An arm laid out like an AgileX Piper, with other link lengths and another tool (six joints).
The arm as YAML. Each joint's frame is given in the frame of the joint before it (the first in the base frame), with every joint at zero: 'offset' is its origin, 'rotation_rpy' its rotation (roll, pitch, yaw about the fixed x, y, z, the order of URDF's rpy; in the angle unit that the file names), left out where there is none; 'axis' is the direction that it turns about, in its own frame. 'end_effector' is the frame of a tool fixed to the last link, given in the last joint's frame.
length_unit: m
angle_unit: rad
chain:
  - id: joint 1
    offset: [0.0, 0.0, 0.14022]
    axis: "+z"
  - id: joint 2
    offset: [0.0, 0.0, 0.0]
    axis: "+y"
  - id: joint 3
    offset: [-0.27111, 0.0, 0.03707]
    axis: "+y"
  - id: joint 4
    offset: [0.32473, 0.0, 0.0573]
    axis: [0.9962, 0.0, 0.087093]
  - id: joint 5
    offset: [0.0, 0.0, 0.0]
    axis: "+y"
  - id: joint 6
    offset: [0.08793, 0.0, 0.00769]
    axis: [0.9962, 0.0, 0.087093]
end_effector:
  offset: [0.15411, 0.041, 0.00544]
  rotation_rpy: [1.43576, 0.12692, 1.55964]
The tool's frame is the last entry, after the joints.
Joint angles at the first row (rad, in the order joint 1, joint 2, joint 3, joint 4, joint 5, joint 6):
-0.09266 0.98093 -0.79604 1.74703 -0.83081 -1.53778
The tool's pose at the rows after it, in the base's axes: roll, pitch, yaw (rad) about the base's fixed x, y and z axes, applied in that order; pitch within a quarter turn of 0, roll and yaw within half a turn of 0; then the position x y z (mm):
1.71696, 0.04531, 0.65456, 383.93, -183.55, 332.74
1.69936, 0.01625, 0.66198, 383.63, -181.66, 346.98
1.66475, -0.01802, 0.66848, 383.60, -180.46, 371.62
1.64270, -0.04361, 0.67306, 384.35, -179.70, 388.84
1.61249, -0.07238, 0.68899, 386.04, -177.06, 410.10
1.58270, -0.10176, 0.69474, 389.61, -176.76, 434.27
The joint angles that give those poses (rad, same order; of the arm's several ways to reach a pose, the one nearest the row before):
-0.09264 0.97846 -0.79759 1.74704 -0.82902 -1.53948
-0.09268 0.96561 -0.81647 1.75338 -0.82037 -1.53952
-0.09268 0.95633 -0.85610 1.75287 -0.81411 -1.54142
-0.09267 0.95632 -0.88910 1.75466 -0.81016 -1.54144
-0.09267 0.95630 -0.92811 1.75375 -0.79569 -1.54144
-0.09268 0.97529 -0.98826 1.75375 -0.79246 -1.54143

